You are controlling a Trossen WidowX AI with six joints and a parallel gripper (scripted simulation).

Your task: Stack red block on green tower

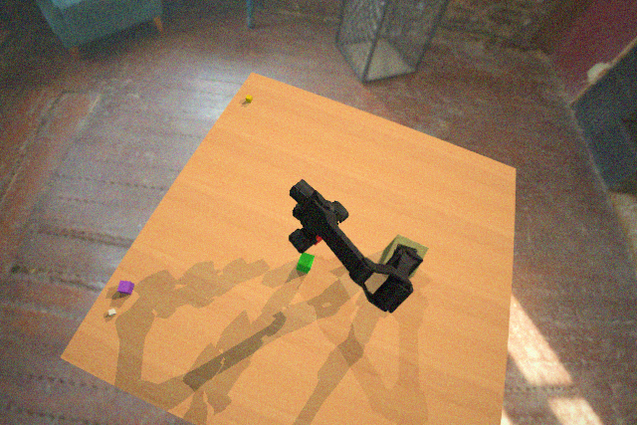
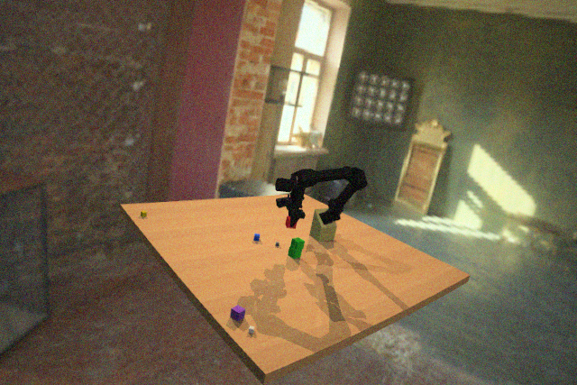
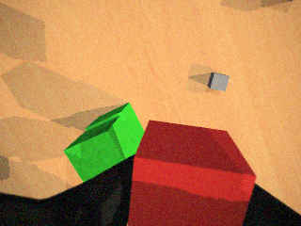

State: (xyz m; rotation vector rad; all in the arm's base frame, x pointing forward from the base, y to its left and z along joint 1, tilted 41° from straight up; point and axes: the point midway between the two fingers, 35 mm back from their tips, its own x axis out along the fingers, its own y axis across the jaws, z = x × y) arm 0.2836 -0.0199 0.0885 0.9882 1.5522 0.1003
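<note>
Right now the green block is 7 cm to the left of my gripper tip and 7 cm below it. The rest, counted from my gripper tip: purple cube (50 cm ahead, 33 cm to the left, 11 cm below); blue cube (14 cm to the right, 11 cm below, 7 cm ahead); red block (1 cm above).
</note>
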